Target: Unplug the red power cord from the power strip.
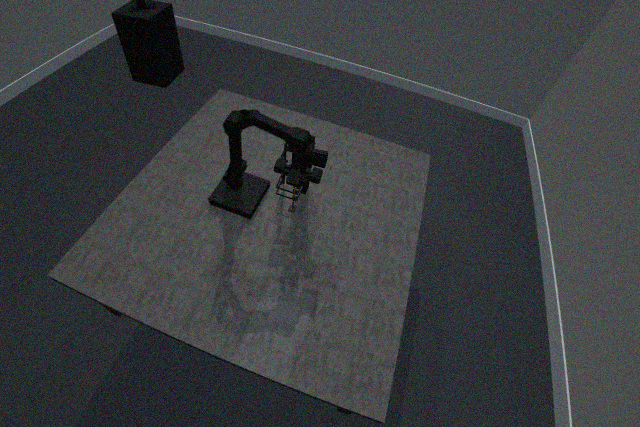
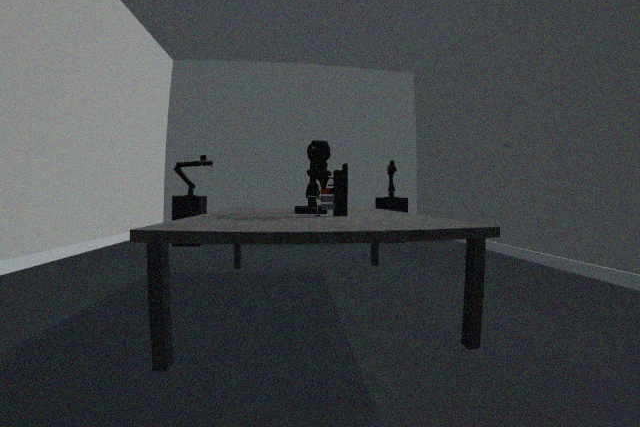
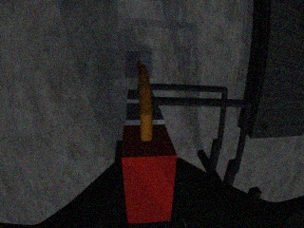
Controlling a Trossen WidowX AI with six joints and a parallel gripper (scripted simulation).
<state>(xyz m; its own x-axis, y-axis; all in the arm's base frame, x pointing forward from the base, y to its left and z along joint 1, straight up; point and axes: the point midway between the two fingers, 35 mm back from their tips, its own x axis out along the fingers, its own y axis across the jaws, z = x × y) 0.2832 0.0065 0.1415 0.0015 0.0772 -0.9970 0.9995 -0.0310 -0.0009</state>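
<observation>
The red plug lies 30 mm to the left of my gripper tip.
</observation>
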